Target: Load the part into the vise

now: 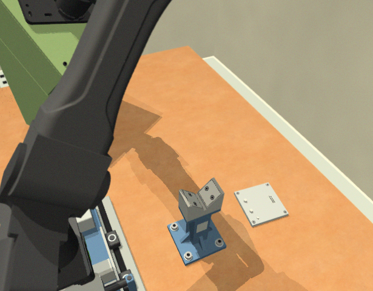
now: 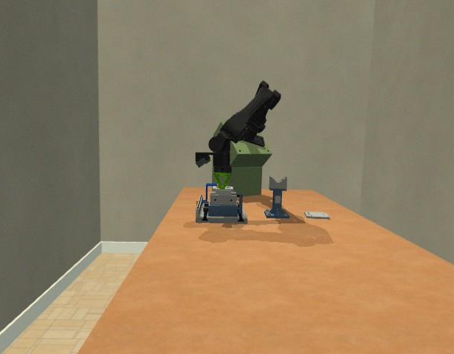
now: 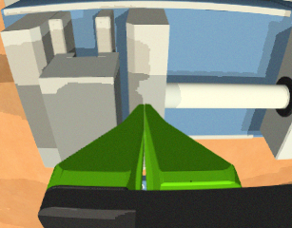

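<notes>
My gripper is now 30 mm above the moving jaw. The rest, counted from my hand: grey part: 30 mm ahead, 20 mm below; then work stop: 50 mm to the left, 40 mm ahead, 20 mm below; then white cylinder rod: 50 mm behind, 30 mm below, 10 mm to the left.
</notes>
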